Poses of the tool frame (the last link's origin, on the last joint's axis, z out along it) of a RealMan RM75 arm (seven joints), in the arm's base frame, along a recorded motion.
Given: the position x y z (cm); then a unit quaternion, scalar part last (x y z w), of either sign.
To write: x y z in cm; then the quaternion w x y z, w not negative. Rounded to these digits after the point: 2 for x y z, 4 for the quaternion.
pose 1, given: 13.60 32.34 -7.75 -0.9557 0.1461 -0.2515 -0.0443
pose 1, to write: 13.60 32.34 -7.75 0.0443 0.9557 -0.1461 0.2515
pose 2, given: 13.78 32.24 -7.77 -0.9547 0.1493 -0.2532 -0.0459
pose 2, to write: 13.78 32.24 -7.77 0.0459 0.9547 -0.1493 0.2532
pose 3, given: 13.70 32.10 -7.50 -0.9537 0.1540 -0.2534 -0.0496
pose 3, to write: 13.70 32.10 -7.50 0.0496 0.9537 -0.1540 0.2534
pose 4, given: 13.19 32.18 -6.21 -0.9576 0.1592 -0.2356 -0.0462
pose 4, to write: 13.19 32.18 -6.21 0.0462 0.9576 -0.1592 0.2356
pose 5, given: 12.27 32.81 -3.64 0.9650 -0.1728 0.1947 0.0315
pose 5, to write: 12.27 32.81 -3.64 0.0315 0.9650 -0.1728 0.1947
